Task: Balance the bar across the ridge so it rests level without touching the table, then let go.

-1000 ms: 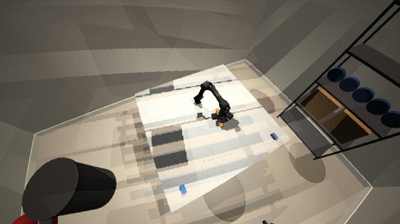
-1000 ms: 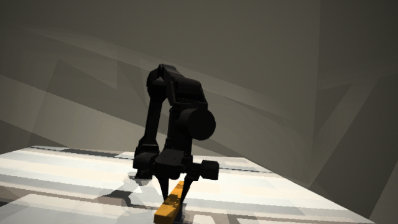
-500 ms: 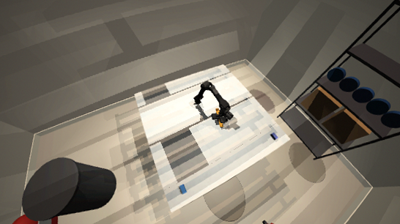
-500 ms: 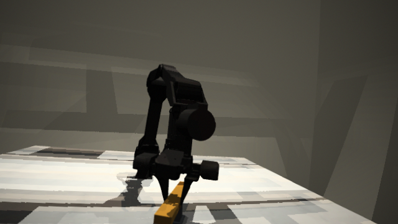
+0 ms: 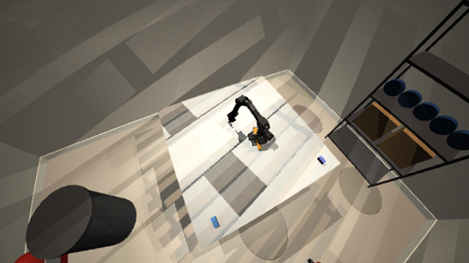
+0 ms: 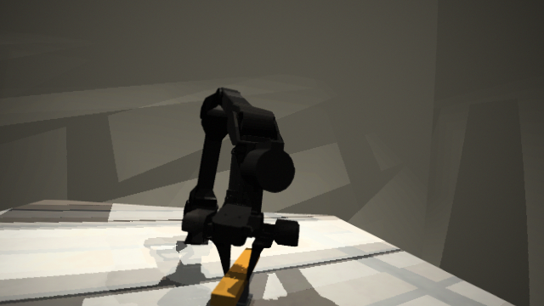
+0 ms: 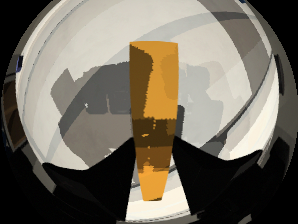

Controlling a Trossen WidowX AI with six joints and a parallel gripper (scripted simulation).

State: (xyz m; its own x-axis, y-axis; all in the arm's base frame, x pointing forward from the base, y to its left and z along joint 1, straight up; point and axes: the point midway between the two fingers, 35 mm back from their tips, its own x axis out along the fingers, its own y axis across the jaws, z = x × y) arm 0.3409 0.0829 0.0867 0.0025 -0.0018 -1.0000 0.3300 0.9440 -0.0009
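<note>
The orange bar lies 30 mm behind my gripper tip and 10 mm to the left of it.
</note>
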